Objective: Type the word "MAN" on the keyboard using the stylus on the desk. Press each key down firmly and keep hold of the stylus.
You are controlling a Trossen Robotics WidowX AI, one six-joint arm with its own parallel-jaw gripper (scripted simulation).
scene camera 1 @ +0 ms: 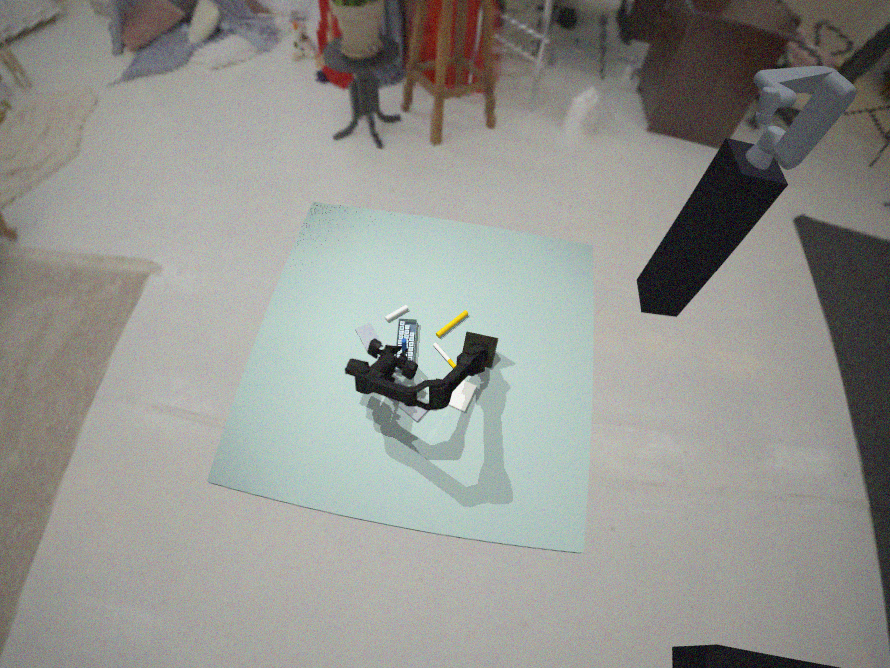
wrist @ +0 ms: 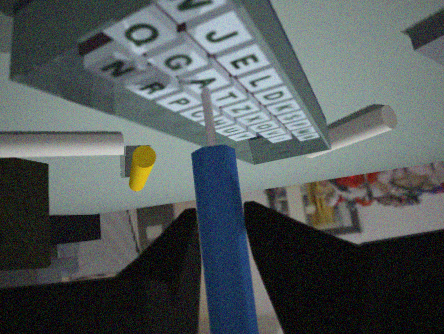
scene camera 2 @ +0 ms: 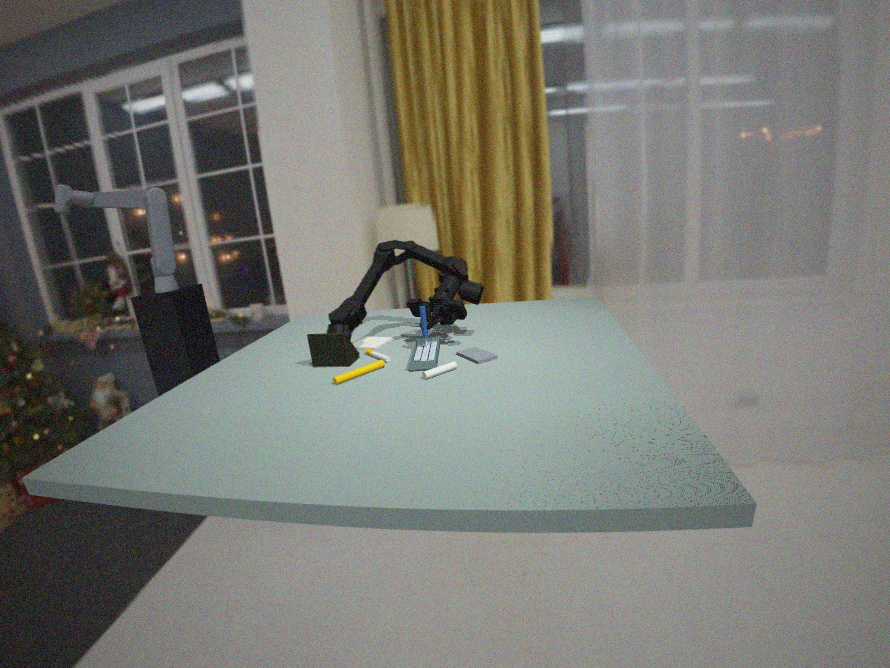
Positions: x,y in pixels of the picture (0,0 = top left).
Scene:
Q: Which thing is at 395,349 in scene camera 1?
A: My gripper.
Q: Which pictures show my gripper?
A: Scene camera 1, the wrist view and scene camera 2: all of them.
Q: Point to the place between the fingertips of my gripper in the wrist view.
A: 220,215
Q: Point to a white cylinder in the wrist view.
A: At 383,119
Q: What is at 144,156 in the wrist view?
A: A yellow marker.

